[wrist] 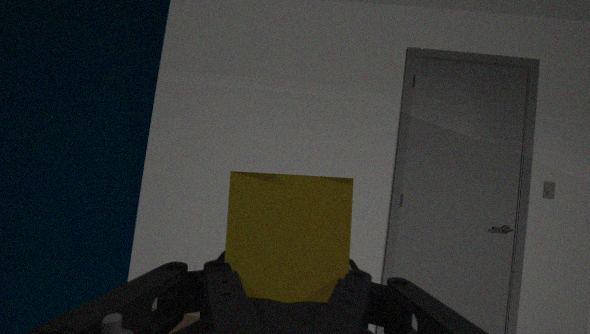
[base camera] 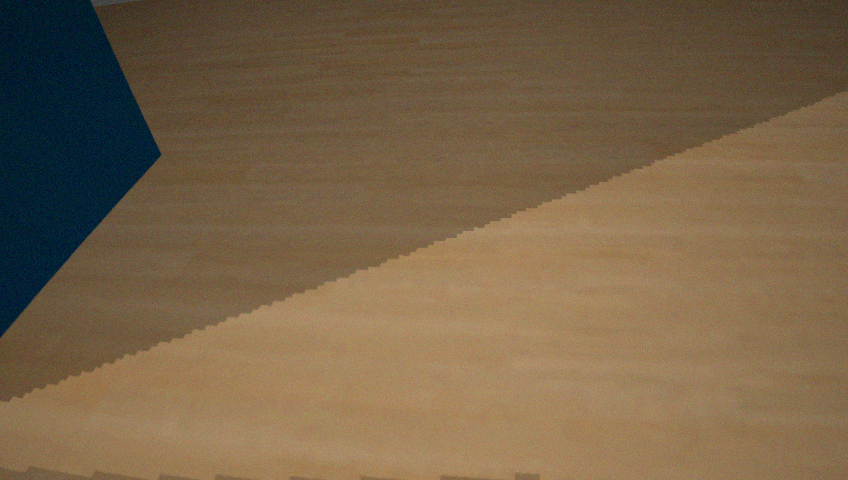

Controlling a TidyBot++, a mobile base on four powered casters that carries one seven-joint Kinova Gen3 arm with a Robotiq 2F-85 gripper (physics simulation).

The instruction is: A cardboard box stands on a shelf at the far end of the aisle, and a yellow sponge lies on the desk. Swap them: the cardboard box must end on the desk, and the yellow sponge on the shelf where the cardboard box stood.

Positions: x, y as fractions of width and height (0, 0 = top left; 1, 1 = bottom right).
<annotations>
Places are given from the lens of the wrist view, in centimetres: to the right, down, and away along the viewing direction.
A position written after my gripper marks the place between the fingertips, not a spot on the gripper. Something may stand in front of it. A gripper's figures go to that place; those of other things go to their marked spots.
my gripper (wrist: 0.49, 0.78): 0, 6, 16
yellow sponge (wrist: 0.49, 0.71): 0, 4, 12
grey door (wrist: 0.78, 0.67): 110, 38, 158
The marked spots on the grey door and the yellow sponge are 187 cm apart.
</annotations>
